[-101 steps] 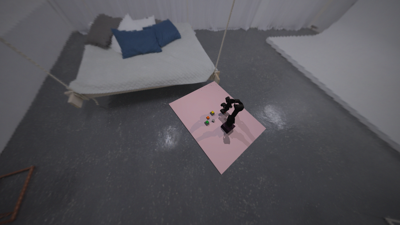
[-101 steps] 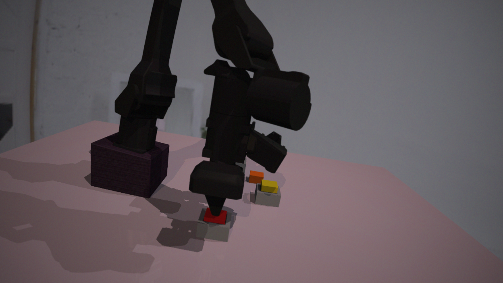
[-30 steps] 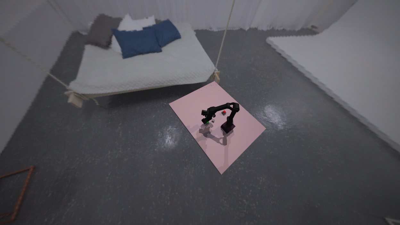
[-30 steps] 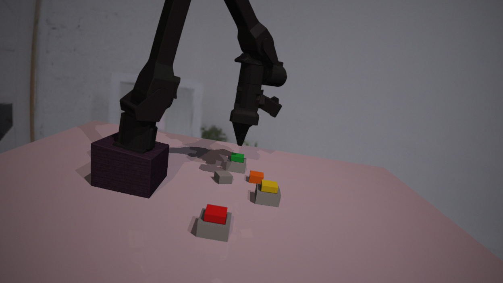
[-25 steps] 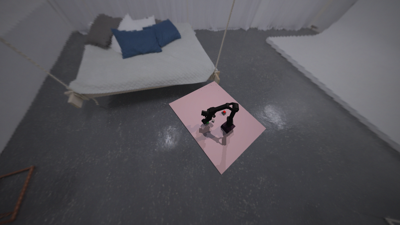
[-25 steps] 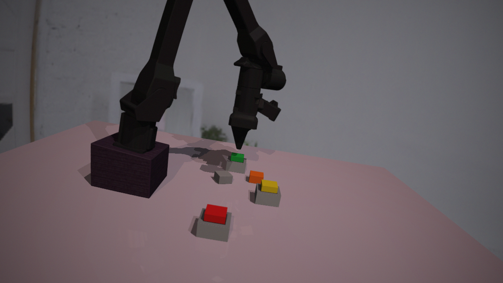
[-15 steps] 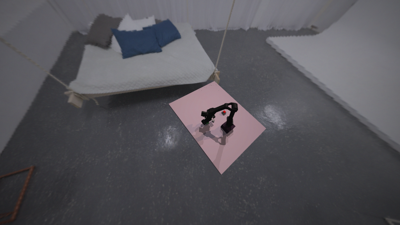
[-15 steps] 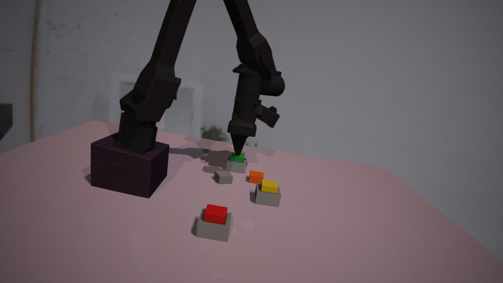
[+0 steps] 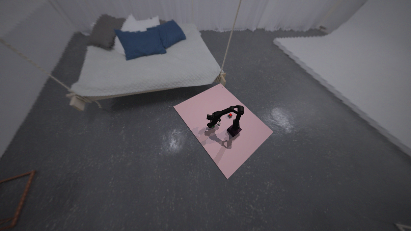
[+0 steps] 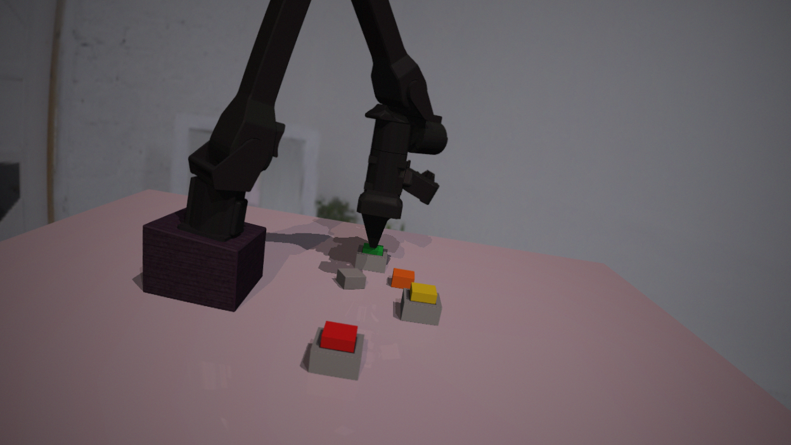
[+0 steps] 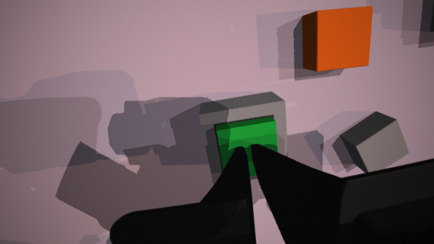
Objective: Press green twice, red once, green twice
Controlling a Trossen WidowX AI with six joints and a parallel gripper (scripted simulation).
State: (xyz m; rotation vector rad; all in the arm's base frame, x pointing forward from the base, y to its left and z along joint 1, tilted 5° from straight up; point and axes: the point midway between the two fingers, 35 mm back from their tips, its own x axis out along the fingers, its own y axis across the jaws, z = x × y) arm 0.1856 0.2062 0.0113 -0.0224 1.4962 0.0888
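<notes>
Right now the green button is 10 mm below my gripper tip. The rest, counted from my gripper tip: orange block: 60 mm to the right, 60 mm ahead, 20 mm below; grey block: 100 mm to the right, 20 mm below, 20 mm behind; yellow button: 160 mm to the right, 80 mm ahead.
</notes>
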